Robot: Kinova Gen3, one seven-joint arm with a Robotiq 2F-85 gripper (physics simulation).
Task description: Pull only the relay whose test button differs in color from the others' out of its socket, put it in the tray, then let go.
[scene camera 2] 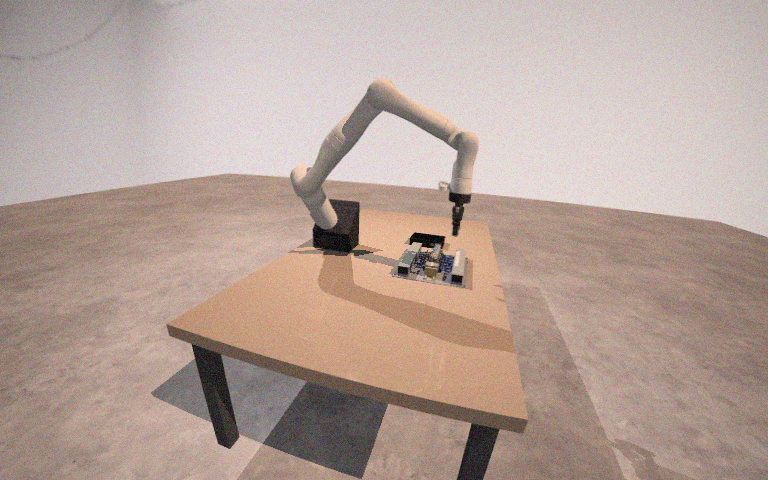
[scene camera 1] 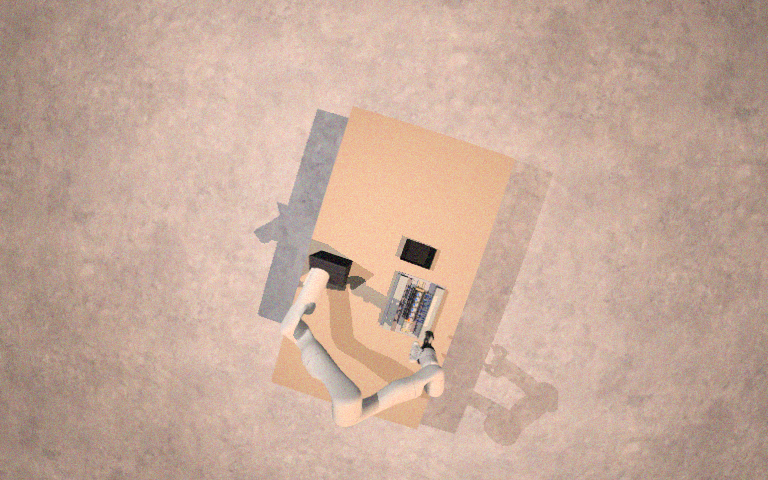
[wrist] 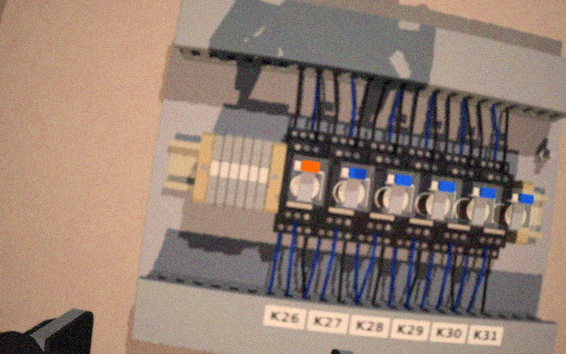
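Pixels of known places: gripper, between the fingertips: (scene camera 2: 455, 233) (scene camera 1: 423, 340); arm's base, origin of its link: (scene camera 2: 327, 220) (scene camera 1: 320, 274).
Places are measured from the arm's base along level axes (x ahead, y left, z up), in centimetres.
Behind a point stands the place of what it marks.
Observation:
In the wrist view the relay with the orange test button (wrist: 310, 166) @(z -5.4, x 48.8, y -10.9 cm) sits in the leftmost socket of the row, beside the terminal blocks. Several relays with blue buttons, the nearest one (wrist: 350, 192) @(z -5.6, x 50.0, y -8.3 cm) among them, sit to its right in their sockets. The row is mounted on a grey panel (wrist: 154, 200) @(z -12.1, x 52.1, y -21.2 cm) (scene camera 2: 416, 278) @(z -12.1, x 44.8, y -20.5 cm). My gripper (scene camera 1: 428, 335) @(z 5.3, x 56.7, y -14.8 cm) (scene camera 2: 455, 233) @(z 5.3, x 56.7, y -14.8 cm) (wrist: 212, 341) @(z 5.3, x 56.7, y -14.8 cm) is open and empty, above the table near the panel's orange-button end, apart from the relays. Its fingertips show at the wrist view's bottom edge. The black tray (scene camera 1: 433, 259) @(z -8.9, x 51.7, y 22.8 cm) (scene camera 2: 419, 242) @(z -10.4, x 40.3, y 17.1 cm) stands beyond the panel's other end.
Raised grey wiring ducts (wrist: 200, 310) @(z -8.1, x 58.7, y -16.6 cm) (wrist: 480, 75) @(z -8.1, x 40.8, y 0.7 cm) flank the row, with black and blue wires between. Grey terminal blocks (wrist: 240, 172) @(z -7.7, x 49.5, y -15.0 cm) adjoin the orange-button relay. Labels K26 to K31 lie on the lower duct. The arm's black base block (scene camera 1: 330, 268) @(z 5.5, x 4.9, y 5.5 cm) (scene camera 2: 336, 238) @(z -6.6, x 5.9, y -3.8 cm) stands on the table (scene camera 1: 424, 186) @(z -12.4, x 36.5, y 56.9 cm) (scene camera 2: 339, 339) @(z -12.4, x 31.9, y -62.5 cm).

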